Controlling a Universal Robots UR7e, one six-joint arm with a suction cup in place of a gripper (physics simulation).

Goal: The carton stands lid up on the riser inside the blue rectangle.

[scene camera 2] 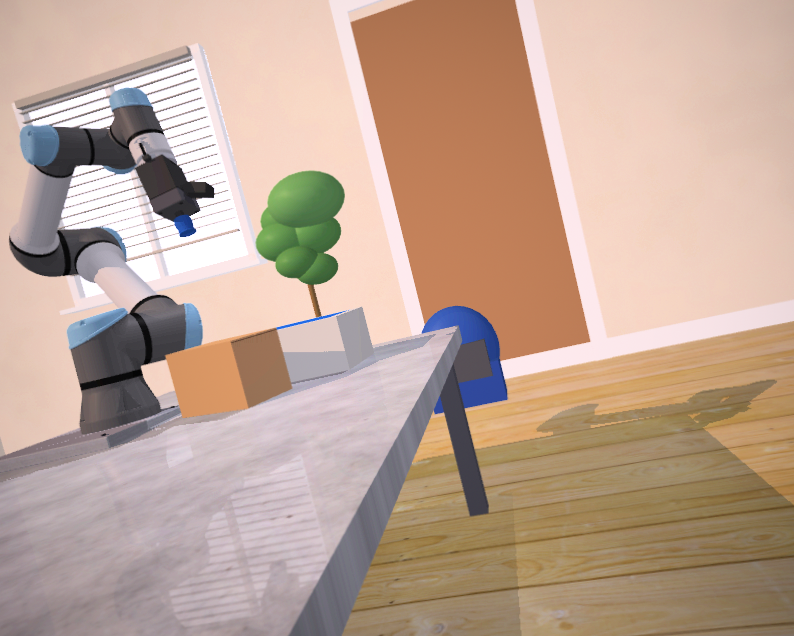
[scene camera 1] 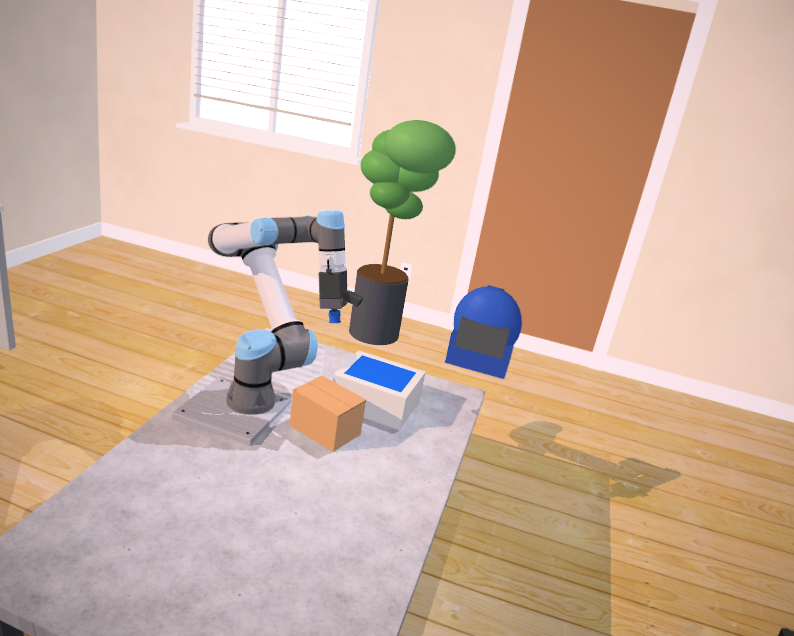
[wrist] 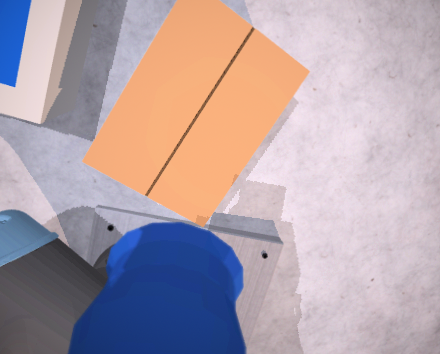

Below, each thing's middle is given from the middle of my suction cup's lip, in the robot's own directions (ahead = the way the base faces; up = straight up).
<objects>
Right now the brown carton [scene camera 2: 236, 373] is 30 cm below my suction cup, 3 cm to the right of it and 2 cm ahead of it. From my suction cup the other things lie so: white riser [scene camera 2: 337, 342] 31 cm below, 19 cm to the left, 13 cm ahead.
</objects>
